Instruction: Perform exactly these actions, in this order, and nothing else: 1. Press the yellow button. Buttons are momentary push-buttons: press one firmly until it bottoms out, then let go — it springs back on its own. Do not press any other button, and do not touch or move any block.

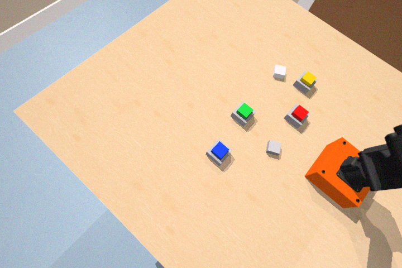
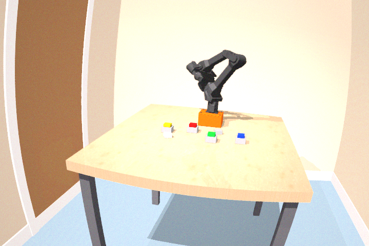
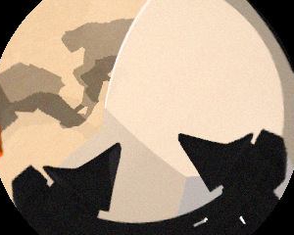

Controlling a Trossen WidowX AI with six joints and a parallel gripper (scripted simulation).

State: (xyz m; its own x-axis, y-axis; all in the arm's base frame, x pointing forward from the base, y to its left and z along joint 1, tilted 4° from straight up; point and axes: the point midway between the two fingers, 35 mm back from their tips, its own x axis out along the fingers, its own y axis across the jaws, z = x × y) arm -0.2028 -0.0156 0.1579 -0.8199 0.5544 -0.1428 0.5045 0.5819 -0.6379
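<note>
The yellow button lies 47 cm ahead of my gripper tip, 19 cm to the right of it and 17 cm below it. Round my gripper tip: red button (42 cm ahead, 17 cm below, 8 cm to the right); then grey block (42 cm ahead, 19 cm below, 5 cm to the left); then green button (54 cm ahead, 17 cm below, 3 cm to the left).
</note>
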